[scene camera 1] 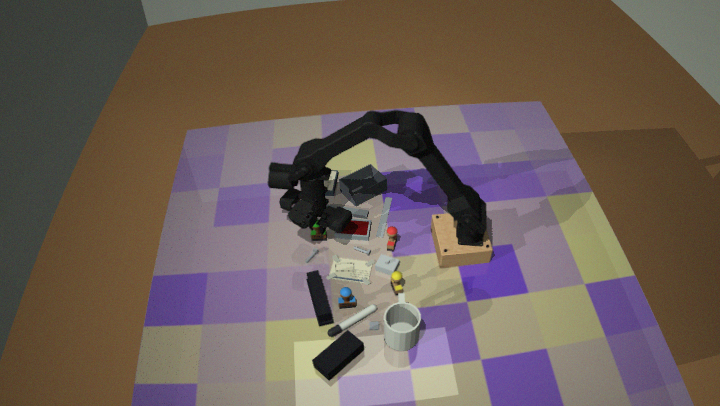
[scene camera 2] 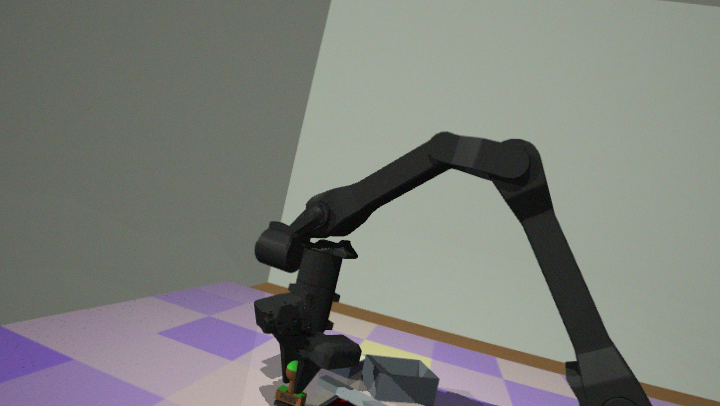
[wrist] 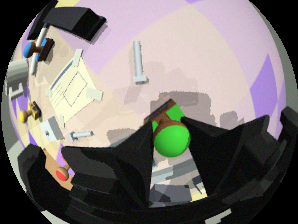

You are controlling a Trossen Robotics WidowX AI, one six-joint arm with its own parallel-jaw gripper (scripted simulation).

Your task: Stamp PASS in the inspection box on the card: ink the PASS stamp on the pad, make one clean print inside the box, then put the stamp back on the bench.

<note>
The pictures show: my gripper, a green-knobbed stamp, a grey bin and a white card.
My gripper also shows in scene camera 1 and in the wrist view.
</note>
